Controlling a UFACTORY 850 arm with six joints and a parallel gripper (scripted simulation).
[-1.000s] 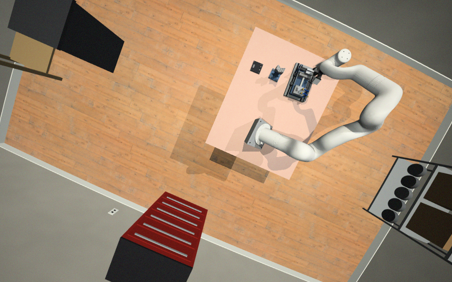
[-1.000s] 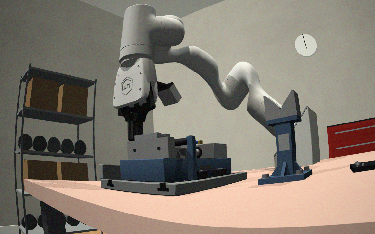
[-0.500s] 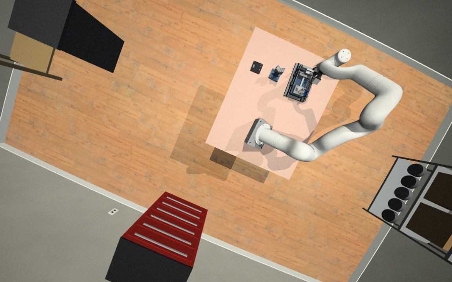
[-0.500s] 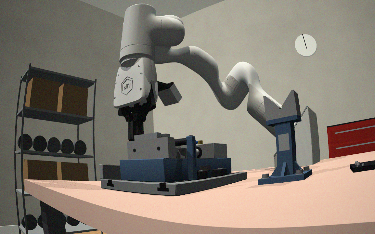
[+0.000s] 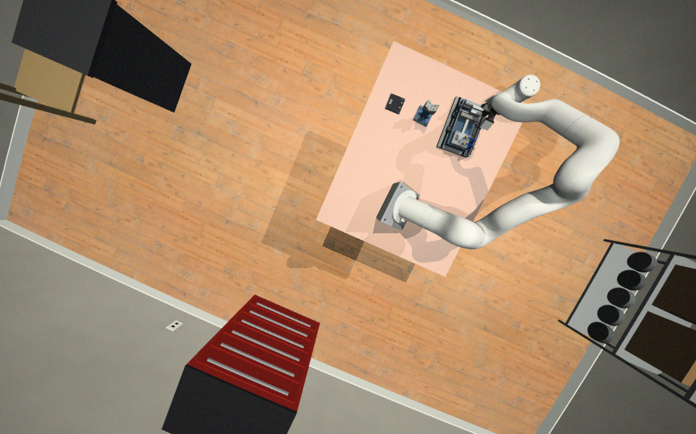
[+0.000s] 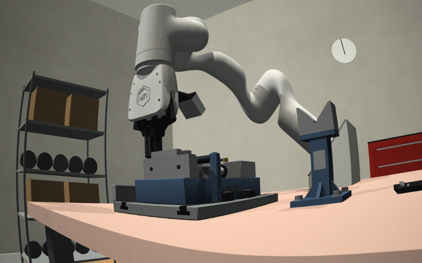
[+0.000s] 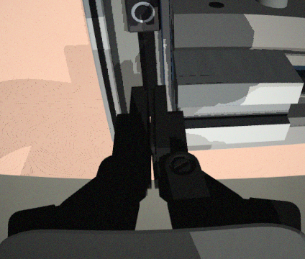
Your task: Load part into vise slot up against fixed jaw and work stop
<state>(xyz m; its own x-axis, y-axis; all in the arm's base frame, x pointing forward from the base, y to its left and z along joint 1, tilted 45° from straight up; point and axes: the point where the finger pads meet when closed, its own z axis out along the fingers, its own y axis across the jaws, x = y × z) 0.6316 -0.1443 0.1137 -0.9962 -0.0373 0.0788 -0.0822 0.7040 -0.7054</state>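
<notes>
The moving jaw lies 6 cm to the left of my hand, 4 cm below it and 4 cm behind it. Also, from my hand: cylinder rod: 9 cm behind, 6 cm to the left, 4 cm below; then work stop rod: 11 cm to the left, 3 cm below, 1 cm behind; then part: 4 cm to the left, 2 cm below.
</notes>
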